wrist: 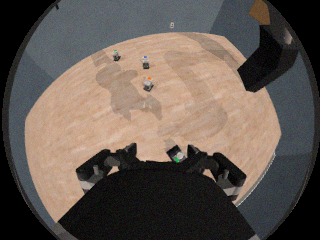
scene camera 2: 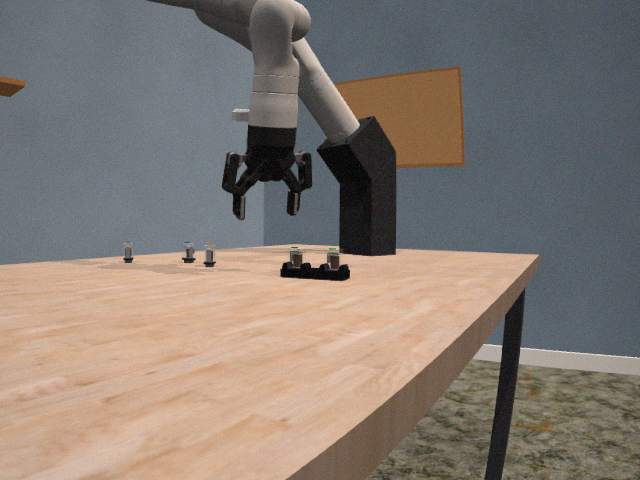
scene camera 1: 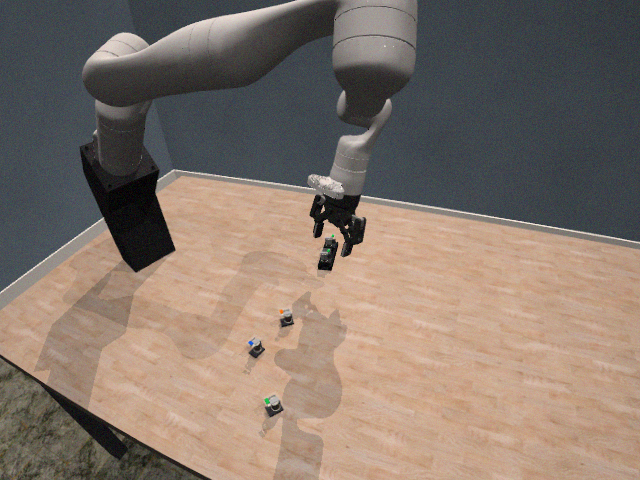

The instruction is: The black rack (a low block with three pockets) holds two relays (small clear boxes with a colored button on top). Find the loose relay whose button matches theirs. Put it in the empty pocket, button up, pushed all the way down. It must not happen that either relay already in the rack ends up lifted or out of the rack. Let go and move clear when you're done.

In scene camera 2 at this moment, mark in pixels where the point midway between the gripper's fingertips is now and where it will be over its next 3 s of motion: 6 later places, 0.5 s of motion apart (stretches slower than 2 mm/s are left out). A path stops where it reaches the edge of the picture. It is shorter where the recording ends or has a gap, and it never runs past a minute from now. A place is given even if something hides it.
My gripper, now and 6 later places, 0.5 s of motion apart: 266,216; 271,217; 277,218; 283,218; 290,219; 297,219; 306,218
